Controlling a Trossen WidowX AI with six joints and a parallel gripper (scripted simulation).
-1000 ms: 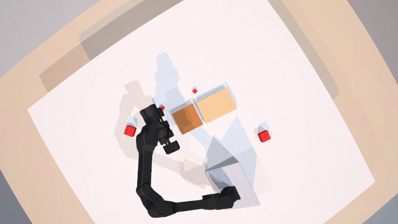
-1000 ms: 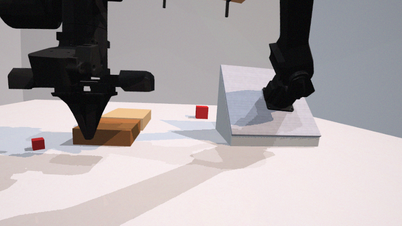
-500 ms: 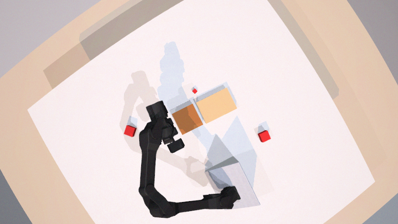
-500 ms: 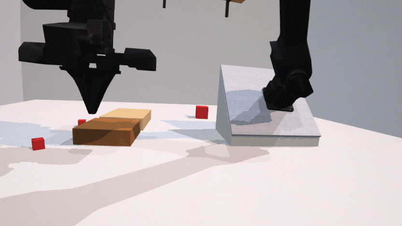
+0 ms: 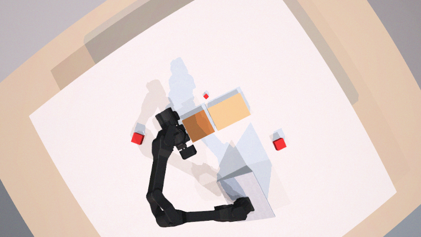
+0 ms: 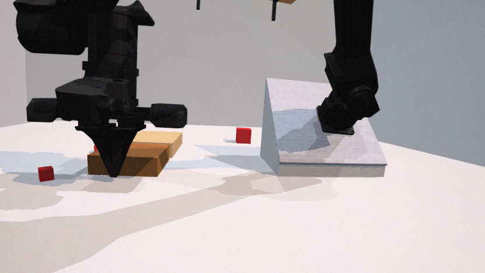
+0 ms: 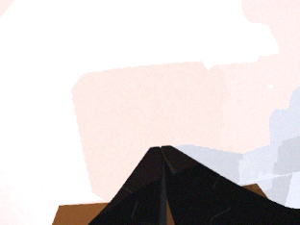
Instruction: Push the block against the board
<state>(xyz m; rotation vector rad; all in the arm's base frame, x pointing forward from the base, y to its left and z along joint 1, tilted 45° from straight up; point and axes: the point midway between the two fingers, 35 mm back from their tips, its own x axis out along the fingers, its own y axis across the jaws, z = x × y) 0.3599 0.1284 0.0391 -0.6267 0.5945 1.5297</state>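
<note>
Right now my gripper tip is 8 cm to the left of the brown square block and 1 cm below it. From my gripper tip the other things lie so: tan board: 22 cm to the right, 1 cm above.
</note>
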